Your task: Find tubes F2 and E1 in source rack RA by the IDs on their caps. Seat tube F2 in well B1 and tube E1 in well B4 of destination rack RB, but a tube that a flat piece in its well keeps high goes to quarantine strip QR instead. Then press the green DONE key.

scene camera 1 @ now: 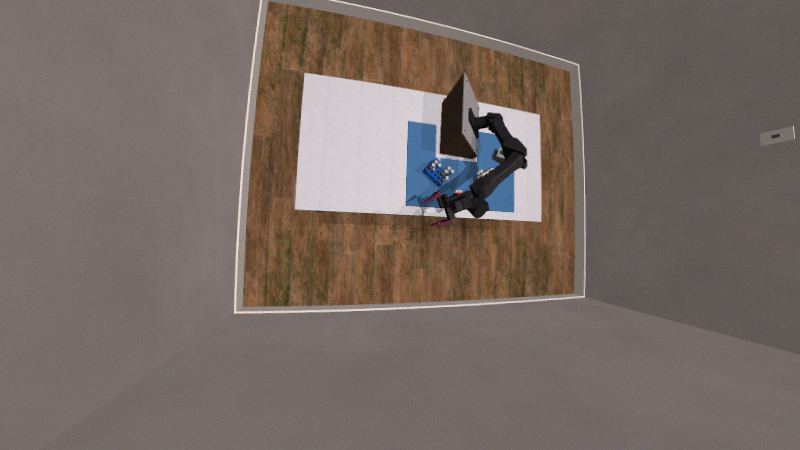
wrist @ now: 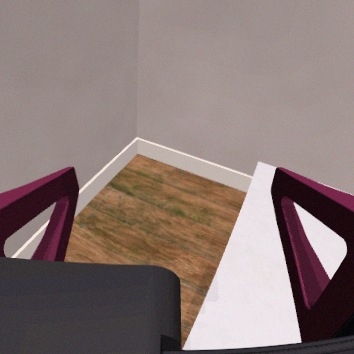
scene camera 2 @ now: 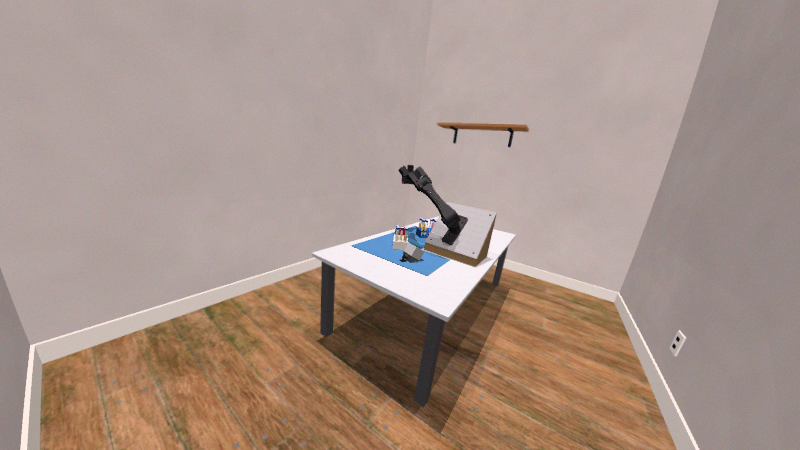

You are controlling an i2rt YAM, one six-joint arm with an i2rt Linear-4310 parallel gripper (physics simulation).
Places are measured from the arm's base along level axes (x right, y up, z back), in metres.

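Pixels of known places: gripper, fingertip midpoint: (scene camera 1: pixel 426 214) (wrist: pixel 174 177); arm's base, origin of the base link: (scene camera 1: pixel 473 124) (scene camera 2: pixel 455 230).
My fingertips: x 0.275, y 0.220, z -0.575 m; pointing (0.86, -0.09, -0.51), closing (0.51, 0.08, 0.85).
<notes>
For each thing: its top centre in the pictures, then the offset to it from my fingertips. "spot": a spot on its surface instead. Level surfaces: height alone.
- white rack, middle of its top: (scene camera 2: pixel 400 238) (scene camera 1: pixel 488 178) dz +0.325, dx -0.466, dy -0.313 m
- small red piece, surface spot: (scene camera 1: pixel 458 191) spot: dz +0.221, dx -0.301, dy -0.362 m
- grey box, middle of its top: (scene camera 2: pixel 415 244) (scene camera 1: pixel 507 152) dz +0.496, dx -0.556, dy -0.280 m
- blue mat, its level: dy -0.363 m
- white table, its level: dy -0.367 m
A blue rack (scene camera 1: pixel 433 174) (scene camera 2: pixel 423 233) holds several tubes with whitish caps. A white rack (scene camera 1: pixel 482 174) (scene camera 2: pixel 399 245) also holds tubes and is partly hidden by the arm in scene camera 1. Rack labels and cap IDs are too small to read. A small red piece (scene camera 1: pixel 458 191) shows beside the arm in scene camera 1, mostly covered. A grey box (scene camera 1: pixel 497 157) (scene camera 2: pixel 414 253) with a green key sits near the white rack, partly behind the arm. My gripper (scene camera 1: pixel 427 213) (wrist: pixel 174 177) is open and empty, high above the table's edge, away from the racks.
The racks stand on a blue mat (scene camera 1: pixel 415 167) (scene camera 2: pixel 369 245) on a white table (scene camera 1: pixel 352 139) (scene camera 2: pixel 447 299). The arm is mounted on a tilted wooden block (scene camera 1: pixel 458 120) (scene camera 2: pixel 480 223). A wall shelf (scene camera 2: pixel 482 127) hangs behind.
</notes>
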